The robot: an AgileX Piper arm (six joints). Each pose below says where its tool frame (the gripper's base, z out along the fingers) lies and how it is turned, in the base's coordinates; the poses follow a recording.
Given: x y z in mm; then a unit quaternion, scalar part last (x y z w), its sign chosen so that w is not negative.
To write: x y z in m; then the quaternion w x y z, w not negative. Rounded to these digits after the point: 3 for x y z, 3 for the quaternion.
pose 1, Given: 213 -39 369 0.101 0.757 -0.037 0.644
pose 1, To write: 0.213 -0.039 0.369 0.644 0.101 0.757 -0.037
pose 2, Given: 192 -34 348 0.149 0.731 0.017 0.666
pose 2, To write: 0.192 -0.034 0.348 0.666 0.149 0.731 0.017
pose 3, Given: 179 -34 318 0.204 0.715 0.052 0.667
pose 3, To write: 0.179 -0.034 0.318 0.667 0.204 0.715 0.052
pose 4, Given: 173 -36 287 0.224 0.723 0.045 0.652
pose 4, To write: 0.173 -0.036 0.287 0.652 0.224 0.723 0.045
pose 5, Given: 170 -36 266 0.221 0.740 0.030 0.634
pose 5, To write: 0.170 -0.036 0.266 0.634 0.221 0.740 0.030
